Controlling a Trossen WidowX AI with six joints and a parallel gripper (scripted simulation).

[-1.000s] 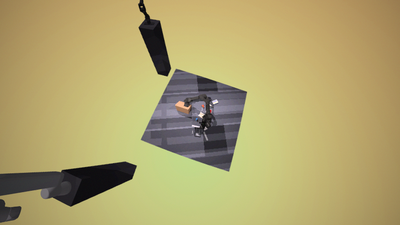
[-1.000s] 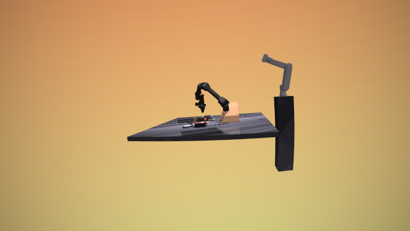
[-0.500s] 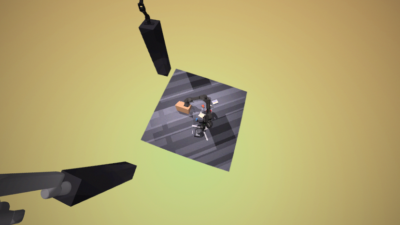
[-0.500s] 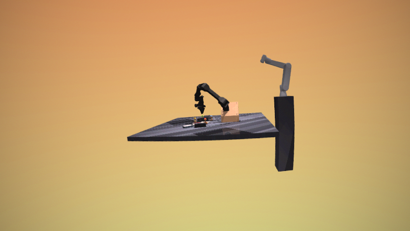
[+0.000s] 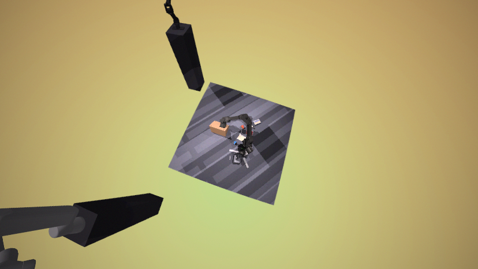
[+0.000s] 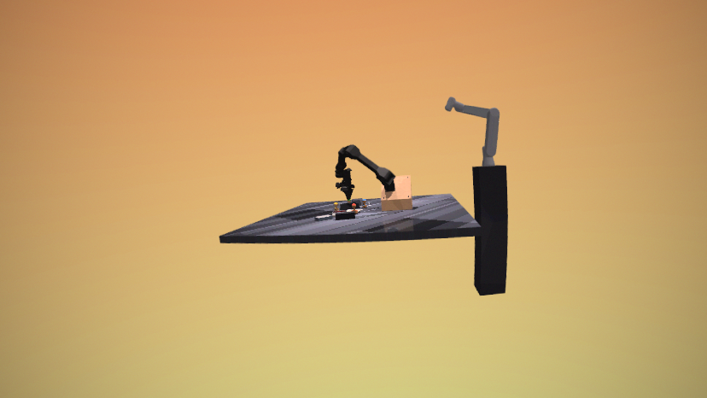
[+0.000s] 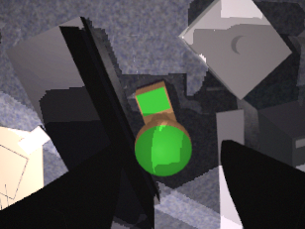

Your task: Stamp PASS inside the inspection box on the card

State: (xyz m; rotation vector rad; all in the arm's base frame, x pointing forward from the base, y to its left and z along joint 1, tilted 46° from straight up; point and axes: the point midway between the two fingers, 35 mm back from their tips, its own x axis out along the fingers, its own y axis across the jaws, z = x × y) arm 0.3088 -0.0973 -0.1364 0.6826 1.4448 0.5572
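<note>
My gripper tip is now 4 cm above the green-topped stamp. Round my gripper tip: grey block 4 cm to the right, 4 cm below, 4 cm ahead; blue stamp 12 cm behind, 5 cm to the left, 4 cm below; dark flat slab 5 cm below, 4 cm to the left, 1 cm behind.
</note>
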